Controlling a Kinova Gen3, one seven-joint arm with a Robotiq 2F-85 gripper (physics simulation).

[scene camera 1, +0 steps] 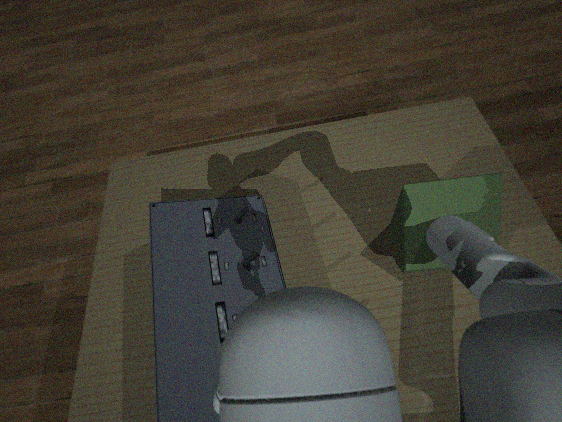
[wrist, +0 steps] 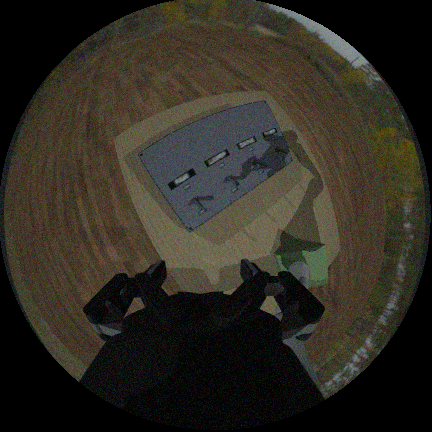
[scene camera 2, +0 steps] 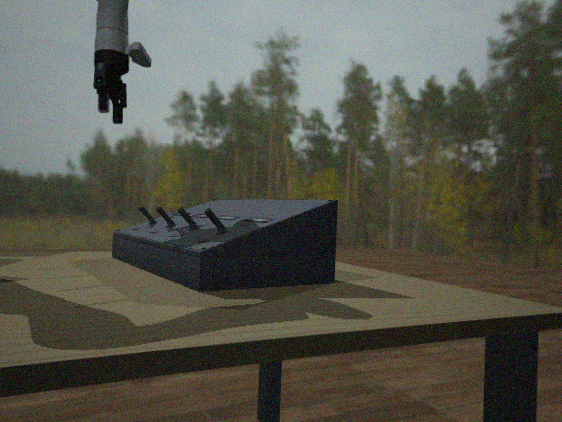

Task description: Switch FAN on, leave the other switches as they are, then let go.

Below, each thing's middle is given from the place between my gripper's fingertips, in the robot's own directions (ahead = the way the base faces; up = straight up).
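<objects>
The blue-grey switch panel (scene camera 1: pixel 200 282) is what I measure my place by: my hand is 0.2 m short of it and 0.19 m to the left of it. As for the rest, my hand is 0.25 m above the panel.
</objects>
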